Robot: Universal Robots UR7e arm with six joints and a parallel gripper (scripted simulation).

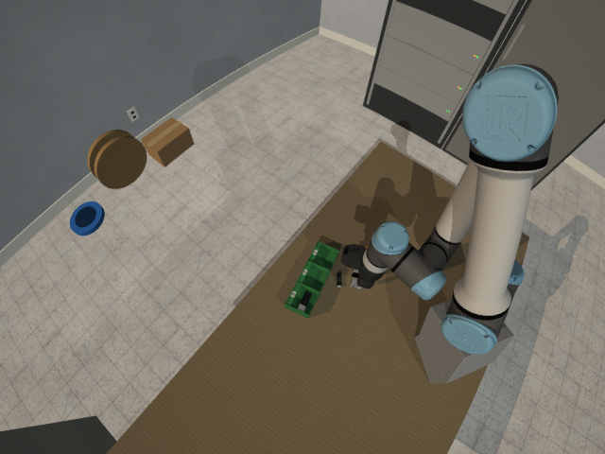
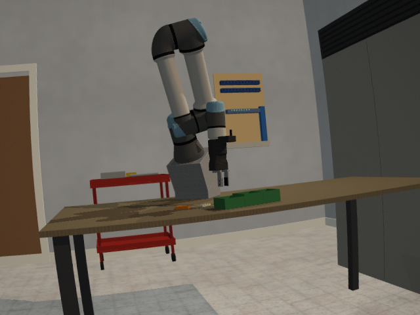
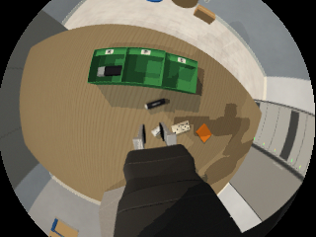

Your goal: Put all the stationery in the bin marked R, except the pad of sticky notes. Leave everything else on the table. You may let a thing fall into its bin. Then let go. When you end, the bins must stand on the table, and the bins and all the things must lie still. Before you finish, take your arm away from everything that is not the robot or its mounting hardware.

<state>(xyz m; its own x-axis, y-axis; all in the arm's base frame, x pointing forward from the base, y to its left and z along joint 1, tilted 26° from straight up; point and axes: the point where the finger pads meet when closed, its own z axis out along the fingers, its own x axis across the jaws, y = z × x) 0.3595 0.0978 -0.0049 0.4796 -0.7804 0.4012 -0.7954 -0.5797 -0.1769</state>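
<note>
The small grey piece is 8 cm below my hand, 3 cm to the right of it and 2 cm behind it. From my hand the other things lie so: beige dotted tile 9 cm to the right, 8 cm below, 2 cm ahead; row of three bins 11 cm ahead, 7 cm to the left, 7 cm below; black stick 8 cm below, 4 cm ahead, 1 cm to the left.
</note>
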